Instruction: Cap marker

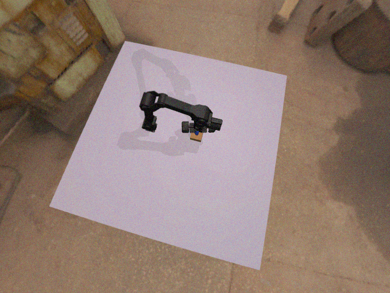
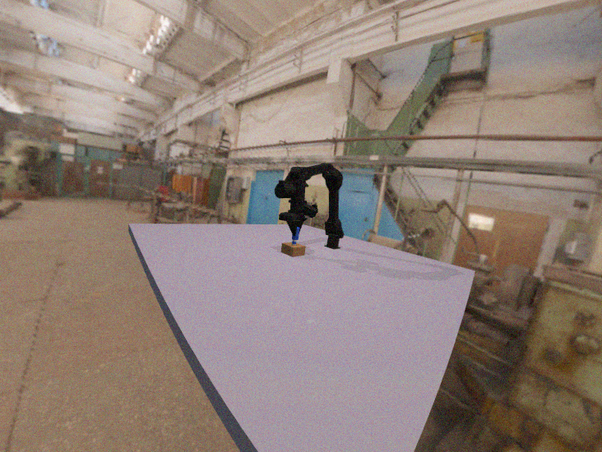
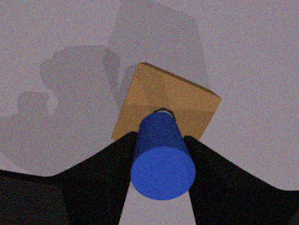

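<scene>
My gripper tip is now 60 mm above the holder block. The rest, counted from my gripper tip: blue cap: 10 mm above.
</scene>
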